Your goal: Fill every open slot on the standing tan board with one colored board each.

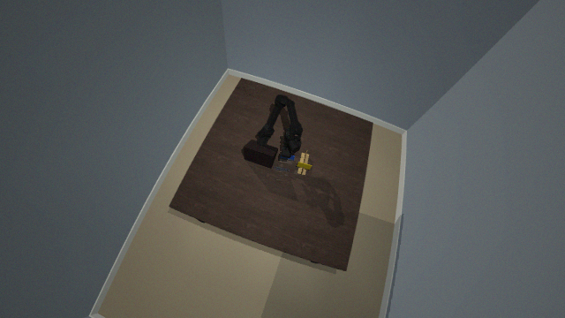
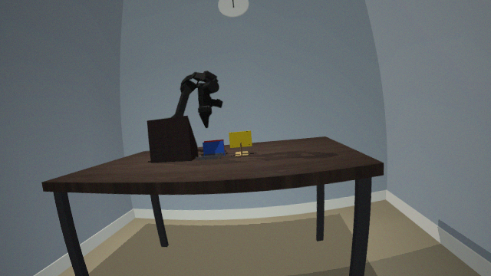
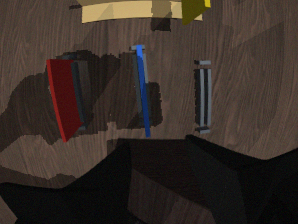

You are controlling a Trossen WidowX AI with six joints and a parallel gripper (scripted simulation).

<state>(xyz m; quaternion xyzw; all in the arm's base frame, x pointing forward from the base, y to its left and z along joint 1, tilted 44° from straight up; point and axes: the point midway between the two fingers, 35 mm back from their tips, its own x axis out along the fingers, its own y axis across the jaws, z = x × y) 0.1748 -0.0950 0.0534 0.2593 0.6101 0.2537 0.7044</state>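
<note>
My gripper tip is 110 mm above the blue board and 20 mm short of it. Round my gripper tip: red board: 110 mm to the left, 110 mm below, 20 mm ahead; then yellow board: 150 mm ahead, 80 mm below, 50 mm to the right; then tan board: 150 mm ahead, 110 mm below.
</note>
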